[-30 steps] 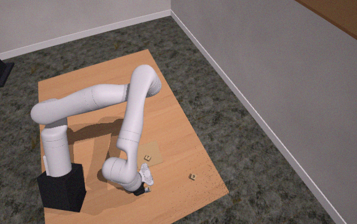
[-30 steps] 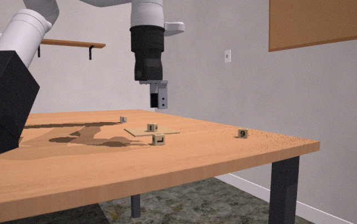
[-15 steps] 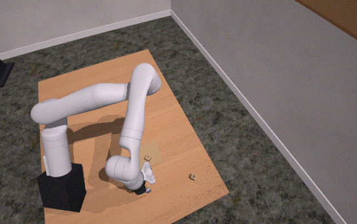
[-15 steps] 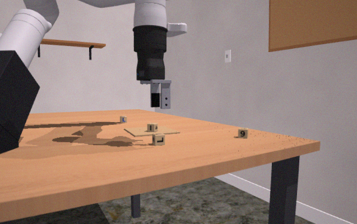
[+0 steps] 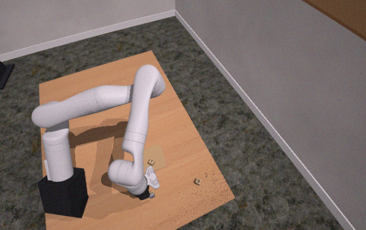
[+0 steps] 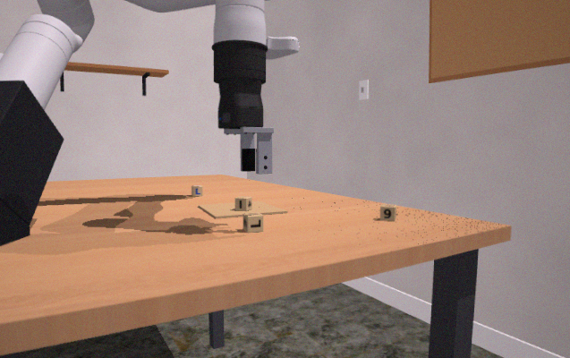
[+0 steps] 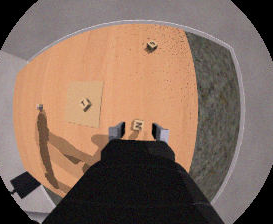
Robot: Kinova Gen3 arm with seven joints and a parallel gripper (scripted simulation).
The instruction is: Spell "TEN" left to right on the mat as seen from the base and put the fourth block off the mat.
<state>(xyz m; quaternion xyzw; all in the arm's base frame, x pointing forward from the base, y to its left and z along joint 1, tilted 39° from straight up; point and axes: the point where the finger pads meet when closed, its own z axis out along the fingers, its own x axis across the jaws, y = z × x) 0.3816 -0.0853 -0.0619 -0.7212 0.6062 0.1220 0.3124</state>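
The mat is 19 cm to the left of my hand, 10 cm below it and 1 cm ahead of it.
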